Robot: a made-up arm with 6 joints. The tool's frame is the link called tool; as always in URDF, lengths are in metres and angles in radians.
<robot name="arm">
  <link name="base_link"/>
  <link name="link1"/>
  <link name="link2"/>
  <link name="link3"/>
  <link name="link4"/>
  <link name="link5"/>
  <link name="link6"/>
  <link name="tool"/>
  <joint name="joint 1" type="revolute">
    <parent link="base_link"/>
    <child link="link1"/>
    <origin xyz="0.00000 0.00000 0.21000" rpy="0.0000 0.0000 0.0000"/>
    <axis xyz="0 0 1"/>
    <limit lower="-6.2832" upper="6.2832"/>
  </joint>
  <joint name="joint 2" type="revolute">
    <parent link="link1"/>
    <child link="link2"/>
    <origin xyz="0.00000 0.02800 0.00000" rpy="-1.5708 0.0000 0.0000"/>
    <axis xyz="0 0 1"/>
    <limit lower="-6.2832" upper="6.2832"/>
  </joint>
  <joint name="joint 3" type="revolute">
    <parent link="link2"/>
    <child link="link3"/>
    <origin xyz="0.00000 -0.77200 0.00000" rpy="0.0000 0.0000 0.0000"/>
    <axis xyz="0 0 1"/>
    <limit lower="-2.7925" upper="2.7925"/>
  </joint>
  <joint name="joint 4" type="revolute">
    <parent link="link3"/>
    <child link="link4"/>
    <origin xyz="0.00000 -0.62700 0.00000" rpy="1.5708 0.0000 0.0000"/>
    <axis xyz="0 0 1"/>
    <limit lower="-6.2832" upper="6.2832"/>
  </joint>
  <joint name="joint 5" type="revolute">
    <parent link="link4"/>
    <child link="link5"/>
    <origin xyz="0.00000 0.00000 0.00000" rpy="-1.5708 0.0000 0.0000"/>
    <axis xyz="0 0 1"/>
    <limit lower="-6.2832" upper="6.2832"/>
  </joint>
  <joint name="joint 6" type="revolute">
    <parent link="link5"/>
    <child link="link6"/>
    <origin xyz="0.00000 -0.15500 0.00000" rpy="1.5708 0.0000 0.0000"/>
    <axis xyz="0 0 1"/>
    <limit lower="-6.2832" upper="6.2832"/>
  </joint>
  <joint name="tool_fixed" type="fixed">
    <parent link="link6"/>
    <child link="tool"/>
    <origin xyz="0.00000 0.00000 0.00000" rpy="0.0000 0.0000 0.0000"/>
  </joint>
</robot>
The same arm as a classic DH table. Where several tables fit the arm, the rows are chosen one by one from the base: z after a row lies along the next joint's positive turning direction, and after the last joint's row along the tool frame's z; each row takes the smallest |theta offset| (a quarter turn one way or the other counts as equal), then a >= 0, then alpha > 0; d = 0 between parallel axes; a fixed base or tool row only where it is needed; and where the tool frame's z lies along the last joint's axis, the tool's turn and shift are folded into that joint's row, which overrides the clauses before.
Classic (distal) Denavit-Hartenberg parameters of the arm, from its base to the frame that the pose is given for. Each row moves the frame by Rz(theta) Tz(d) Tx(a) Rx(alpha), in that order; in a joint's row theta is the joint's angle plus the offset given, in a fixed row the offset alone. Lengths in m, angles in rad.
joint 1: theta offset 0.0000  d 0.2100  a 0.0000  alpha -1.5708
joint 2: theta offset -1.5708  d 0.0000  a 0.7720  alpha 0.0000
joint 3: theta offset 1.5708  d 0.0280  a 0.0000  alpha 1.5708
joint 4: theta offset 0.0000  d 0.6270  a 0.0000  alpha -1.5708
joint 5: theta offset 0.0000  d 0.0000  a 0.0000  alpha 1.5708
joint 6: theta offset 0.0000  d 0.1550  a 0.0000  alpha 0.0000
Joint limits (rad, base to tool): -6.2832..6.2832 -6.2832..6.2832 -2.7925..2.7925 -6.2832..6.2832 -6.2832..6.2832 -6.2832..6.2832

